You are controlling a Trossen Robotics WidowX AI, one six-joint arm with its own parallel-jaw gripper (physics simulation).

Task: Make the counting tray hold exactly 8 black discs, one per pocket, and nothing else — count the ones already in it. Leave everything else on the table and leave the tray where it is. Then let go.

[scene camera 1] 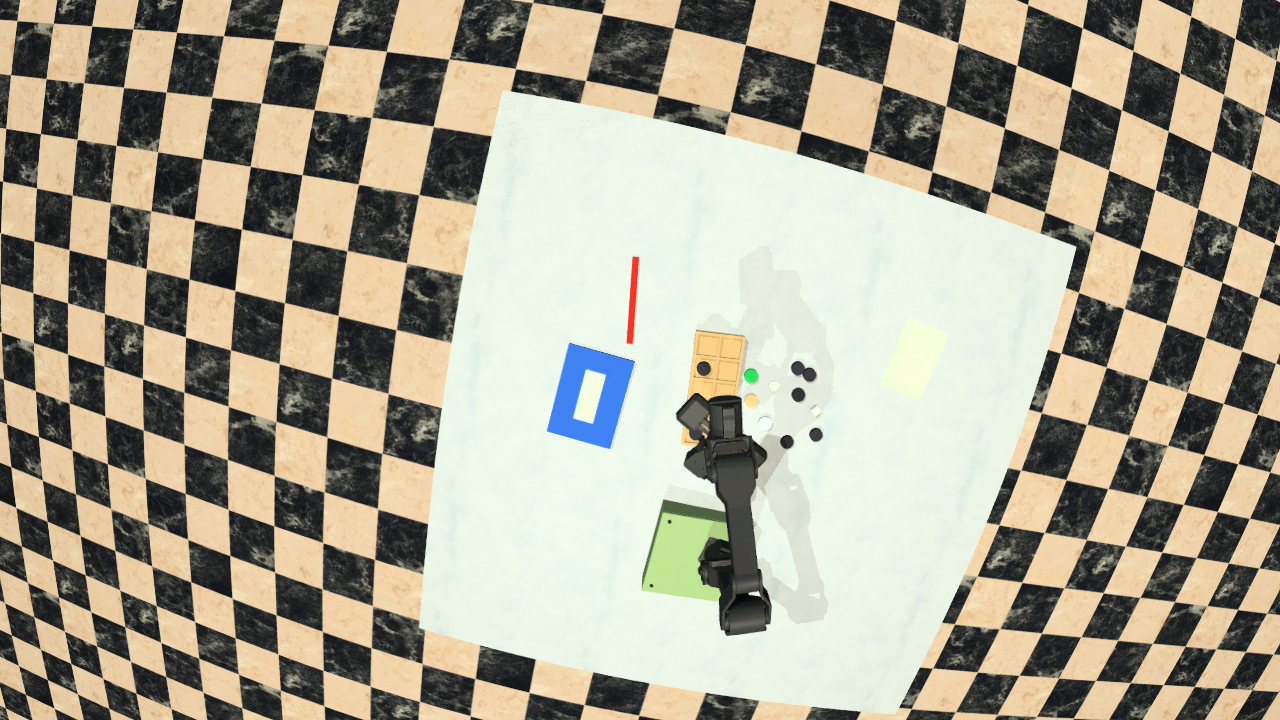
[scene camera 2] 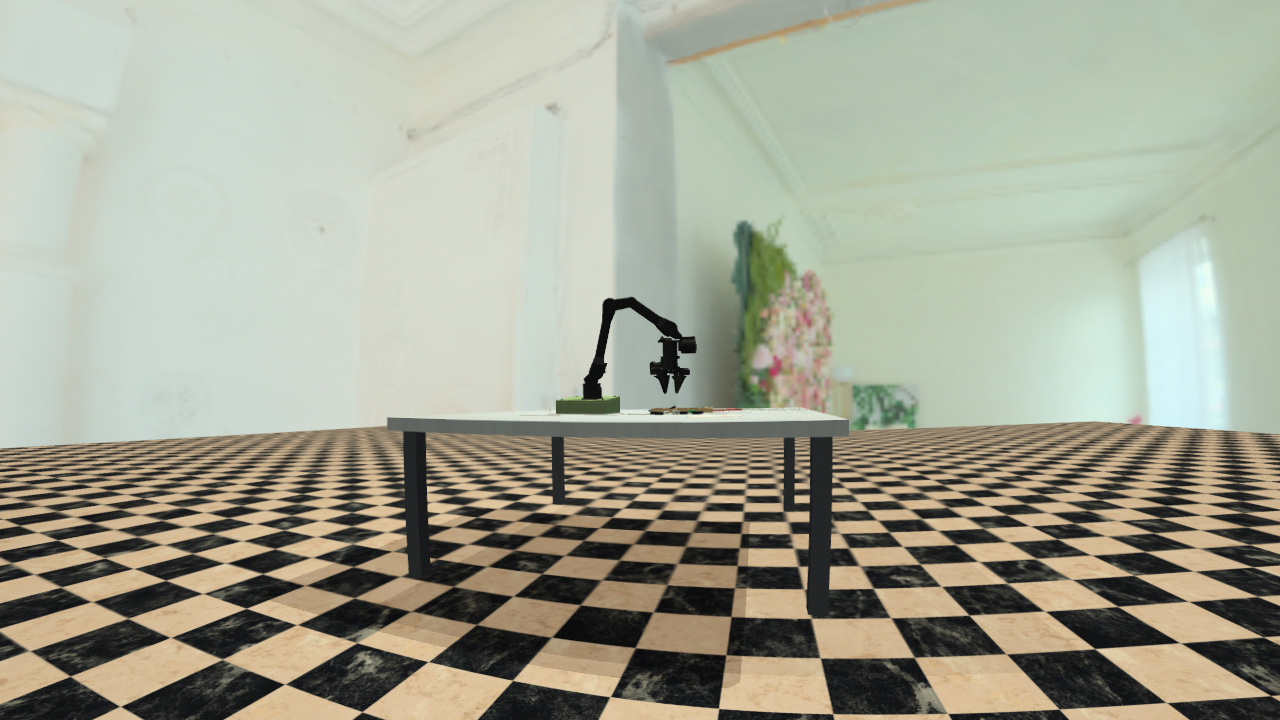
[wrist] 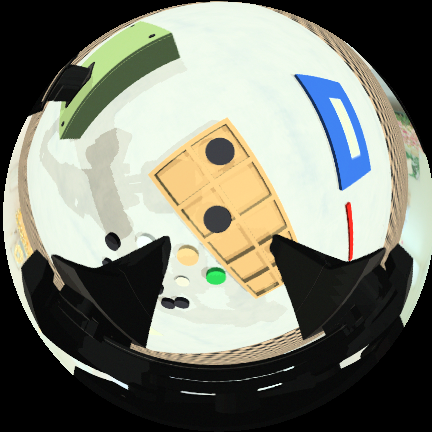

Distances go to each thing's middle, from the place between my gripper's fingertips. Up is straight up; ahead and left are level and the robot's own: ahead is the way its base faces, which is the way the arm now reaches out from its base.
Now: hand 40 mm short of the tan counting tray (scene camera 1: 723,351), 30 mm to the right of it and 70 mm above it.
